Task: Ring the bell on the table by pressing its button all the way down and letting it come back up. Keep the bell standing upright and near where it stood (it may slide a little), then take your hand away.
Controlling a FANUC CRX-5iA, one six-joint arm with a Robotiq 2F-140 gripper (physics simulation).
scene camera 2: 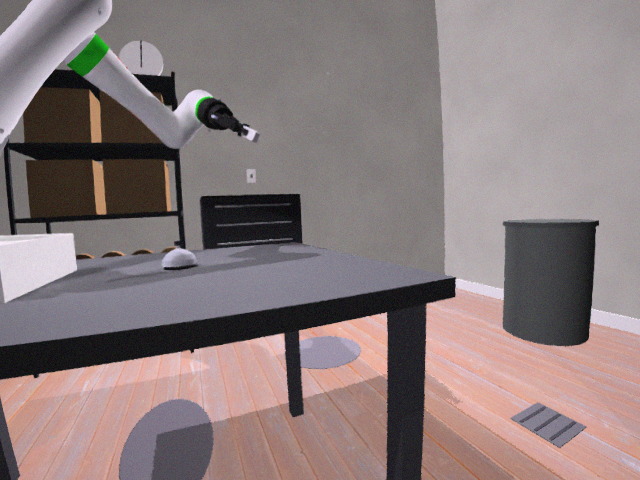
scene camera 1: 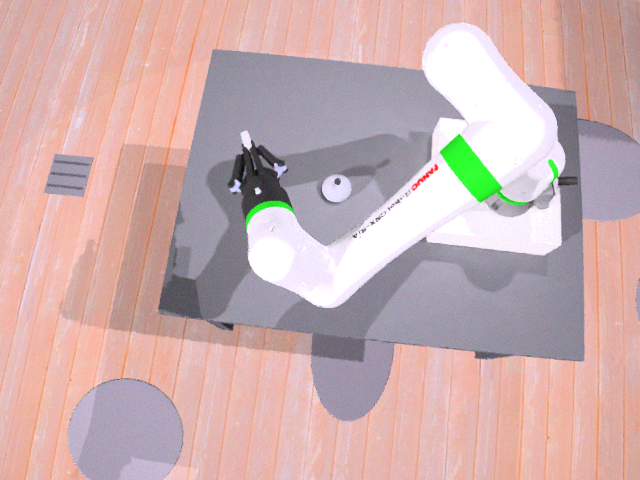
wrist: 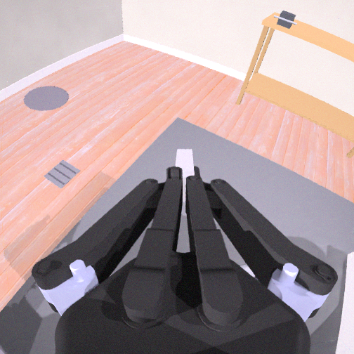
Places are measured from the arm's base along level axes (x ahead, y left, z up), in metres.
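Pixels of known places: gripper, fingertip midpoint: (scene camera 2: 256, 137) (scene camera 1: 245, 136); arm's base, origin of the base link: (scene camera 1: 507, 191).
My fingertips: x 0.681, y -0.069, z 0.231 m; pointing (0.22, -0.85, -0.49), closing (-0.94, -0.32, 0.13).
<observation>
Ahead of a thing's pixels: the offset from my fingertips to its top centre. Level surfaces: height alone.
The bell {dy +0.007, dx -0.219, dz -0.269 m} (scene camera 1: 336, 190) (scene camera 2: 179, 259) is a small whitish dome with a dark button {dy +0.007, dx -0.219, dz -0.269 m} (scene camera 1: 337, 181) on top. It stands upright on the dark grey table {dz -0.335 m} (scene camera 1: 289, 87) (scene camera 2: 330, 279) (wrist: 200, 145). My gripper (scene camera 1: 245, 138) (scene camera 2: 251, 134) (wrist: 184, 160) is shut with its pale fingertips together and nothing between them. It is high above the table, to the left of the bell in the first scene view, and tilted rather than pointing straight down. The bell cannot be made out in the wrist view.
The arm's white base block (scene camera 1: 516, 237) (scene camera 2: 46, 263) stands on the table to the right of the bell in the first scene view. Beyond the table are a shelf rack (scene camera 2: 180, 196) with boxes, a dark bin (scene camera 2: 550, 284) and a wooden bench (wrist: 305, 100).
</observation>
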